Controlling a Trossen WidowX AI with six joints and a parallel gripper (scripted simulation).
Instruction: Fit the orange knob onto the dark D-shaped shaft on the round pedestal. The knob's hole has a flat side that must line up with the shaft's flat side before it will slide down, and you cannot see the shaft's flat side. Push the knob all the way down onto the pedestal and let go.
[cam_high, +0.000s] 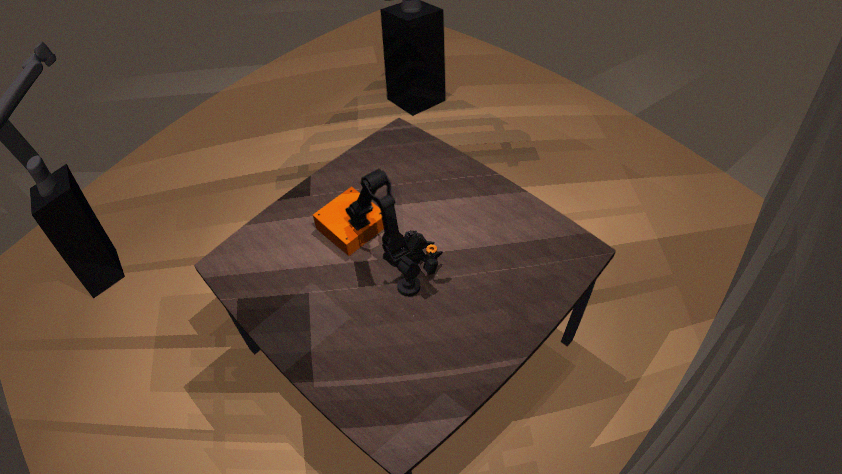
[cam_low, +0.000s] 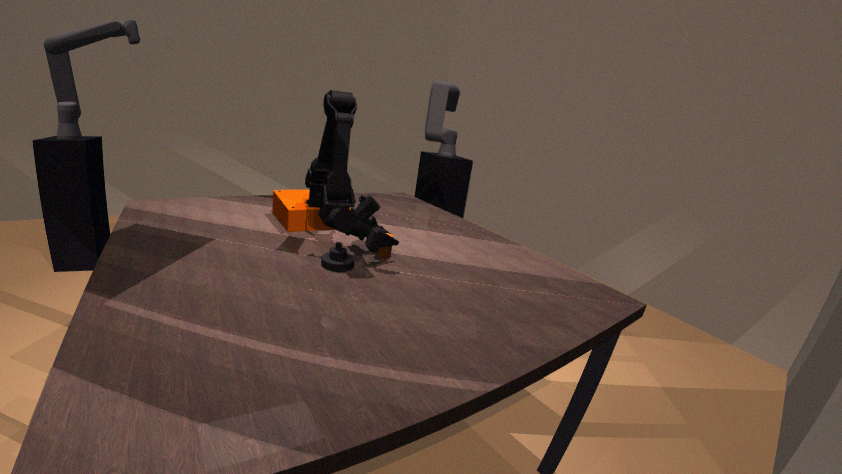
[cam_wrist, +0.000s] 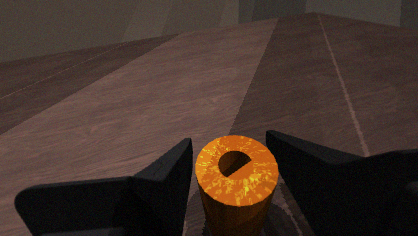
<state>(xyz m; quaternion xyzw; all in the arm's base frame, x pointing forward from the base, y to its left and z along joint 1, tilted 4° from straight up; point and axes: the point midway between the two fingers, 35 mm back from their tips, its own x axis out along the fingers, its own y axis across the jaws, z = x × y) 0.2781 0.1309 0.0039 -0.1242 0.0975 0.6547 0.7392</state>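
The orange knob is 20 mm to the right of my gripper tip and 20 mm below it. Round my gripper tip: dark round pedestal: 180 mm to the right, 40 mm ahead, 20 mm below.
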